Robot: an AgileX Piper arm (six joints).
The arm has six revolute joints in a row. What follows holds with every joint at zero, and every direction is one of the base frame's. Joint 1 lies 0.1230 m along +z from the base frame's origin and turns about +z. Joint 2 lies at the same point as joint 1 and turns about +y. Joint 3 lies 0.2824 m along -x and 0.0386 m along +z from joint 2 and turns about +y. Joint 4 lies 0.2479 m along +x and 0.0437 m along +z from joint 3 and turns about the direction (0.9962, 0, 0.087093). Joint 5 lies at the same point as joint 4 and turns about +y. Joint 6 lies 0.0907 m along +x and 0.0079 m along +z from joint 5 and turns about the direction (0.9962, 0, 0.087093). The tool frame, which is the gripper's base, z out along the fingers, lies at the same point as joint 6; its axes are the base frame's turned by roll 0.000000, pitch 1.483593 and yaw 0.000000 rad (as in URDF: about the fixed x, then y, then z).
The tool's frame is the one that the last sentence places.
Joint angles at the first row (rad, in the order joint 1, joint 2, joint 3, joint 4, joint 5, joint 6):
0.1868 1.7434 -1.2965 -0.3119 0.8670 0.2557
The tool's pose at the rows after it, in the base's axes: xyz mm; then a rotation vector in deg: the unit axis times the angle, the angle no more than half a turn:
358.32 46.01 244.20 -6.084 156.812 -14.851
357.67 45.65 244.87 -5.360 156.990 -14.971
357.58 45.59 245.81 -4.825 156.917 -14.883
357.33 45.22 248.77 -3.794 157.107 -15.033
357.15 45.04 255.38 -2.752 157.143 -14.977
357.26 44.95 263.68 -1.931 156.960 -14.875
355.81 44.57 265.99 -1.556 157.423 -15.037
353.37 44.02 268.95 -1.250 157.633 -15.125
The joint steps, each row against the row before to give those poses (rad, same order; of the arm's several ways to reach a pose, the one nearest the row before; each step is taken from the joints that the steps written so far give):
0.0000 0.0000 0.0000 0.0000 0.0024 0.0147
0.0000 -0.0019 -0.0005 -0.0017 0.0066 0.0089
0.0000 -0.0015 -0.0017 0.0000 0.0021 0.0061
0.0000 -0.0023 -0.0093 -0.0005 0.0164 0.0094
0.0000 -0.0058 -0.0193 0.0045 0.0258 0.0040
0.0000 -0.0065 -0.0246 0.0048 0.0275 0.0000
0.0000 -0.0043 -0.0048 0.0024 0.0175 0.0000
0.0000 -0.0094 0.0000 0.0016 0.0133 0.0000

